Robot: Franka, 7 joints.
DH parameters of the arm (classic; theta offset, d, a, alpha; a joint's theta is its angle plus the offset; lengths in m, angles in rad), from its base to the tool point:
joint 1: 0 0.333 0 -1.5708
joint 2: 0 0 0 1.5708
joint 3: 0 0.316 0.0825 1.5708
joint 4: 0 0 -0.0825 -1.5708
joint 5: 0 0.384 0 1.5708
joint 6: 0 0 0.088 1.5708
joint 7: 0 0.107 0 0
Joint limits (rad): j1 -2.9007..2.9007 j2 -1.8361..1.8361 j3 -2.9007..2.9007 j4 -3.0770..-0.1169 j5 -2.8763..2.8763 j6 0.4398..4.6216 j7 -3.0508..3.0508
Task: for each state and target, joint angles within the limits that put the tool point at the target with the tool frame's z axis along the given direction. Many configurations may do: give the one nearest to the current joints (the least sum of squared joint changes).
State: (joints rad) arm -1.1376 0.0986 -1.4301 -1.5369 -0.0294 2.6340 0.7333
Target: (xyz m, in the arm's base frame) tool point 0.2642 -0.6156 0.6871 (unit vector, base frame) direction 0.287 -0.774 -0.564
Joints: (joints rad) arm -0.5264 0.2528 -0.7370 -1.4603 0.2434 2.6179 0.7333
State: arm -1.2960 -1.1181 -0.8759 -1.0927 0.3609 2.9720 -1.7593
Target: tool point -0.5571 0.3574 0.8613 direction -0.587 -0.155 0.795
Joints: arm -1.0030 -1.1209 -0.8502 -0.7927 0.3886 2.8856 -1.7593
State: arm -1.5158 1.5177 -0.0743 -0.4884 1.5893 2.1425 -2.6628
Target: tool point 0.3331 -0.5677 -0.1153 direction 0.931 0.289 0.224
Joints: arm -1.3050 1.7886 0.1866 -0.7159 1.5372 1.4912 -2.6628
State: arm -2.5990 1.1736 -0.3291 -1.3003 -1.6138 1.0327 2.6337
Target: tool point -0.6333 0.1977 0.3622 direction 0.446 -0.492 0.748
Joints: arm -2.8916 1.4135 -1.0657 -1.1766 -1.9657 0.4541 2.6337
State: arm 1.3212 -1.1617 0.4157 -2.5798 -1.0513 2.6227 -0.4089
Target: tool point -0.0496 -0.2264 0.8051 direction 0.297 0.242 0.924
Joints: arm 0.9235 -1.8361 -0.3499 -2.3971 -0.8498 3.3927 -0.4089
